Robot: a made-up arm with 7 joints. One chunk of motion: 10 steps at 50 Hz.
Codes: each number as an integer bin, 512 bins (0 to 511) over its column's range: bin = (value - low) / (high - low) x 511, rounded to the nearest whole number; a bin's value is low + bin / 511 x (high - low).
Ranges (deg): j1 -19..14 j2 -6..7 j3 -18..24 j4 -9..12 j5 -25..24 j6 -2..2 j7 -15..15
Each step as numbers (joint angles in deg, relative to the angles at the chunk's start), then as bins.
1 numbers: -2.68 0.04 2.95 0.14 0.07 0.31 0.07
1 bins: 253 237 255 222 261 295 257
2 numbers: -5.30 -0.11 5.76 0.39 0.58 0.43 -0.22
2 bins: 212 232 289 228 267 310 252
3 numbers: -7.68 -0.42 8.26 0.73 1.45 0.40 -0.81
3 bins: 175 219 319 237 276 307 242
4 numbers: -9.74 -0.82 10.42 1.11 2.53 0.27 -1.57
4 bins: 143 204 346 246 287 290 229
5 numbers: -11.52 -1.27 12.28 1.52 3.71 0.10 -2.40
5 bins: 116 186 368 256 299 268 215
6 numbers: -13.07 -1.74 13.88 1.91 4.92 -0.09 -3.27
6 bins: 92 167 388 265 312 244 200
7 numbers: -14.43 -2.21 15.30 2.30 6.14 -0.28 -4.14
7 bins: 71 149 405 275 325 220 185
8 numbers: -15.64 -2.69 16.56 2.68 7.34 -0.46 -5.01
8 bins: 52 130 420 284 337 197 170
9 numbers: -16.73 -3.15 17.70 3.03 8.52 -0.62 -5.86
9 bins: 35 112 434 293 350 176 156
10 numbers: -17.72 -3.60 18.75 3.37 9.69 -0.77 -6.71
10 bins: 20 94 447 301 362 157 141
